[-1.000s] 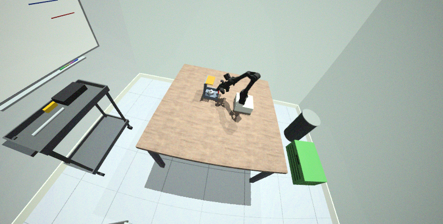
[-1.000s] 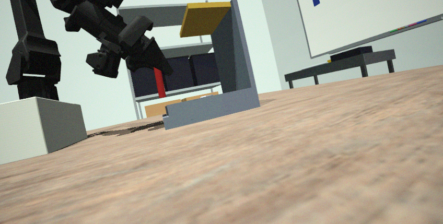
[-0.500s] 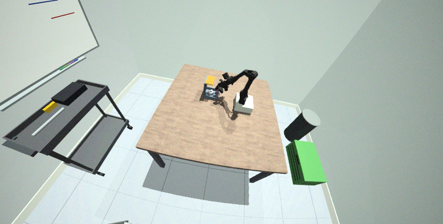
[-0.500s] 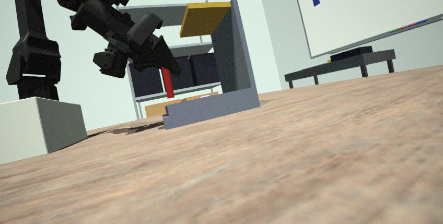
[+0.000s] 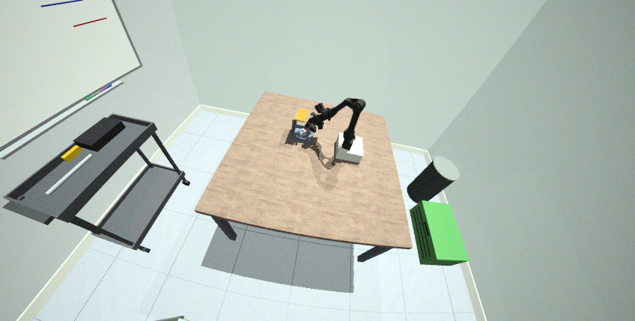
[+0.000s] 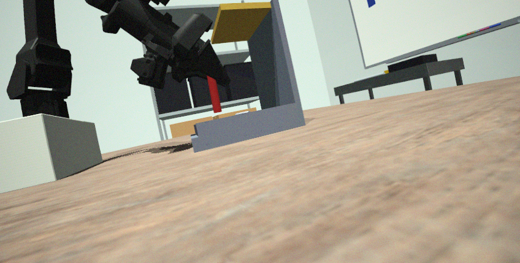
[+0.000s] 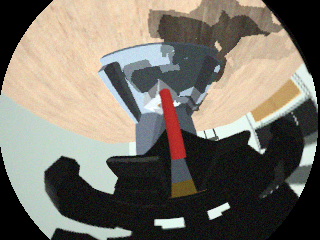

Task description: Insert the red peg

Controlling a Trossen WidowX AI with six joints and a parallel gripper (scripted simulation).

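The yellow roof is 110 mm above my gripper tip, 40 mm ahead of it and 10 mm to the left of it. Round my gripper tip: red peg: 30 mm behind, 10 mm to the right, 10 mm below.
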